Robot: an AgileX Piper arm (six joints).
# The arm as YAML. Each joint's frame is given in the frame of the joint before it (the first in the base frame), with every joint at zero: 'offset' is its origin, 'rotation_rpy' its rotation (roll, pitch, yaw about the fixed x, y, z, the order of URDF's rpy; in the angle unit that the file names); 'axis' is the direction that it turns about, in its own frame. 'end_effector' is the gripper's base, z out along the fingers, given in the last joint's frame.
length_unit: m
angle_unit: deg
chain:
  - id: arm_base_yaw
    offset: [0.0, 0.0, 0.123]
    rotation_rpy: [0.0, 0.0, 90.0]
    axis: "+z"
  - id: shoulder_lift
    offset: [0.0, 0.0, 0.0]
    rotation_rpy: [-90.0, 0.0, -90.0]
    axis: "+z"
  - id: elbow
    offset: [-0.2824, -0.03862, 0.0]
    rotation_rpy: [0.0, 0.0, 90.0]
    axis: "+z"
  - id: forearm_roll
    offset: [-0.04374, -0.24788, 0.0]
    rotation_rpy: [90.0, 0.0, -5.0]
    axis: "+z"
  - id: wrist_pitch
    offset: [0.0, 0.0, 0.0]
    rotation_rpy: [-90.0, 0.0, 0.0]
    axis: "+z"
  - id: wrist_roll
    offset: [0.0, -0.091, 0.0]
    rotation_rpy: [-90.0, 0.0, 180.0]
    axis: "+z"
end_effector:
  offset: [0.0, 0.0, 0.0]
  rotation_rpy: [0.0, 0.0, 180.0]
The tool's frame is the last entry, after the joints.
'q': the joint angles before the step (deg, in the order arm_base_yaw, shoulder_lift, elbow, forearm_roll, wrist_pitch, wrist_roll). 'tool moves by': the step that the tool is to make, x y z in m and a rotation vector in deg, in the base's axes. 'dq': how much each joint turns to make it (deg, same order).
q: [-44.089, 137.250, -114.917, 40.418, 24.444, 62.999]
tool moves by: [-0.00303, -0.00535, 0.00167, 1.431, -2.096, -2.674]
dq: [-0.579, 0.000, 0.000, 1.599, -1.203, 1.532]
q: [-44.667, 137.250, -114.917, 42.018, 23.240, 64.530]
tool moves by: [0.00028, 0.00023, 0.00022, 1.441, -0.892, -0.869]
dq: [0.000, 0.001, -0.001, 0.662, 0.052, 1.277]
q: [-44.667, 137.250, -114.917, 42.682, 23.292, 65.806]
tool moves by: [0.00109, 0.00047, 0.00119, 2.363, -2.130, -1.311]
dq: [0.000, 0.001, 0.001, 2.680, -0.108, 0.810]
